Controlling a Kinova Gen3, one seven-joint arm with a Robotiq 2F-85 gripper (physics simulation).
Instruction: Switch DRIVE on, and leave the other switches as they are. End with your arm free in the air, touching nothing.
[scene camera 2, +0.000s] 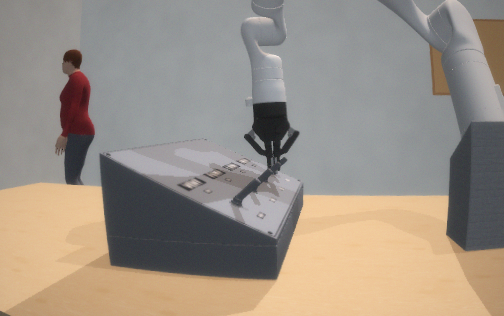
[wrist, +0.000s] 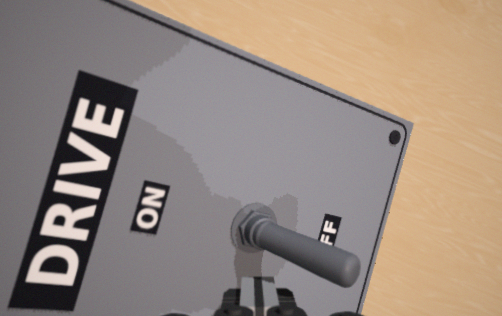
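Where they show: gripper, fingertip midpoint: (scene camera 2: 274, 173) (wrist: 257, 299); arm's base at its link origin: (scene camera 2: 487, 141).
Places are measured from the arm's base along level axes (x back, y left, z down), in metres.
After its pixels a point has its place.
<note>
The DRIVE switch is a grey lever (wrist: 305, 252) @[x -0.449, y -0.190, z 0.054 m] in the wrist view, tilted to the OFF side, its tip partly covering the OFF label (wrist: 330, 230) @[x -0.431, y -0.198, z 0.099 m]. The ON label (wrist: 150, 207) @[x -0.507, y -0.177, z 0.063 m] lies on the other side of its base, beside the large DRIVE label (wrist: 72, 192) @[x -0.532, y -0.172, z 0.052 m]. My gripper (scene camera 2: 272, 163) @[x -0.451, y -0.159, z 0.080 m] (wrist: 257, 299) @[x -0.451, y -0.159, z 0.080 m] is shut and empty, pointing down at the far end of the row of levers. In the wrist view its fingertips show below the lever's base; whether they touch the lever or panel is unclear. In the scene view the levers overlap one another and the labels are too small to read.
The sloped console (scene camera 2: 150, 210) @[x -0.482, y 0.258, z 0.080 m] (wrist: 310, 125) @[x -0.464, y -0.237, z 0.088 m] stands on the wooden table (scene camera 2: 350, 270) @[x -0.223, y 0.164, z 0.173 m] (wrist: 450, 200) @[x -0.345, y -0.250, z 0.173 m]. The nearest lever (scene camera 2: 245, 194) @[x -0.377, y 0.169, z 0.067 m] of the row stands toward the scene camera. The arm's dark pedestal (scene camera 2: 477, 190) @[x -0.029, y 0.064, z 0.074 m] is at the right. A person in red (scene camera 2: 77, 102) stands behind the table at the left.
</note>
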